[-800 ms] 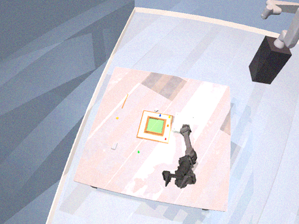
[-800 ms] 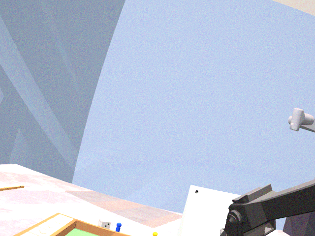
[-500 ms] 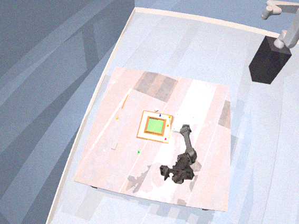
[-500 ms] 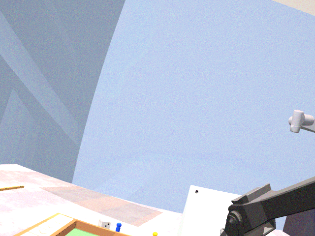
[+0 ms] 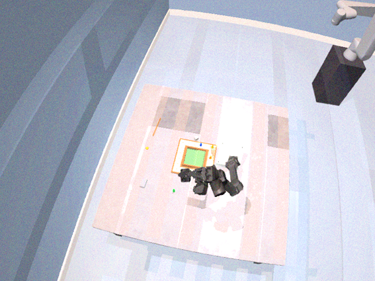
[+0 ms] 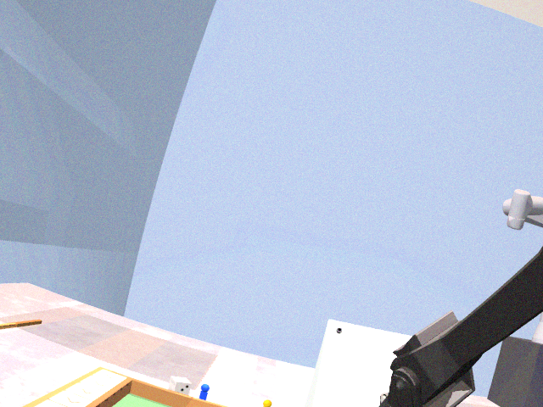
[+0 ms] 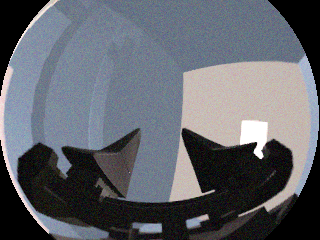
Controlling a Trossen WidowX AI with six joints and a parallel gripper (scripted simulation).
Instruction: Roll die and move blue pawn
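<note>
Now: gripper tip 69 cm above the white die, 60 cm to the left of it and 2 cm past it. Round my gripper tip: red pawn: 67 cm below, 31 cm to the right, 13 cm behind; then green pawn: 68 cm below, 16 cm to the right, 9 cm ahead; then grey block: 69 cm below, 30 cm ahead, 19 cm to the right.
</note>
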